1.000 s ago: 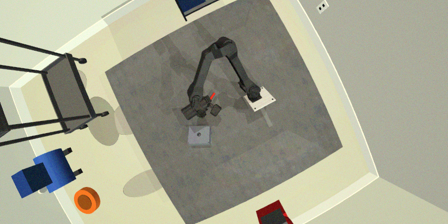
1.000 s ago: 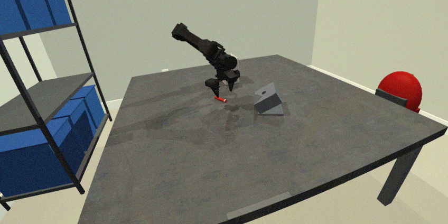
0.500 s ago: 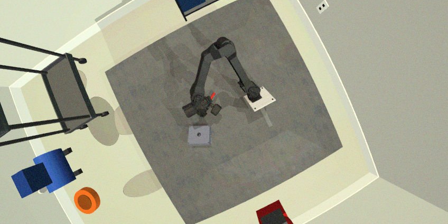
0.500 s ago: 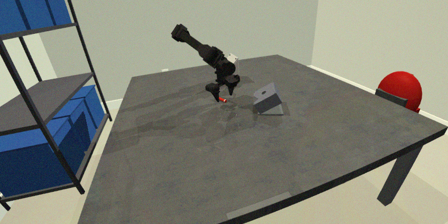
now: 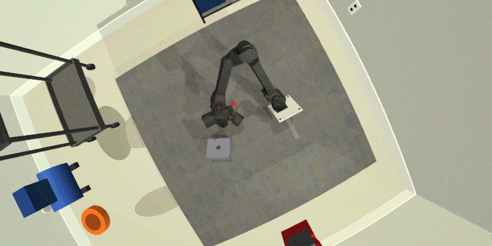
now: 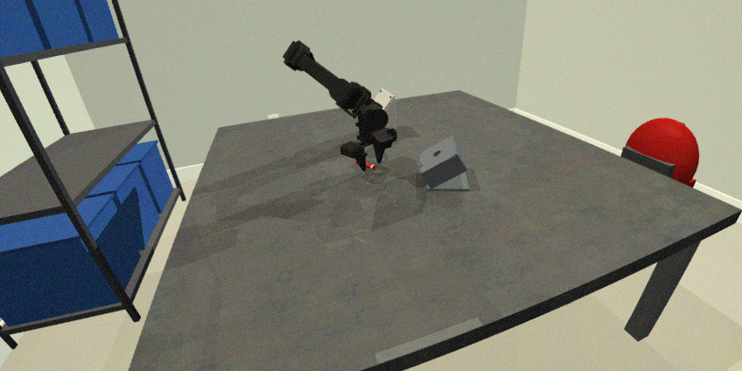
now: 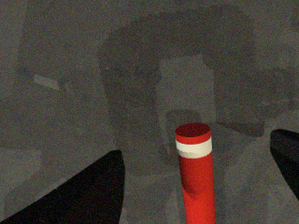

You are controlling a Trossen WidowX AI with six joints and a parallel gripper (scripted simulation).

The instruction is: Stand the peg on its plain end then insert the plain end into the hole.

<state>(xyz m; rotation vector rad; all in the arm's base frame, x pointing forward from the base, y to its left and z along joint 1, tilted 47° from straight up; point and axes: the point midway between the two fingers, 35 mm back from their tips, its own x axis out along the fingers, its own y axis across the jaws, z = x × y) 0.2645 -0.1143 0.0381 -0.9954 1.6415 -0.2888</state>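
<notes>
Now: gripper tip 1 cm to the left of the red peg and 1 cm past it. From my gripper tip the other things lie so: grey sloped panel (16 cm to the left, 14 cm ahead, 5 cm above).
</notes>
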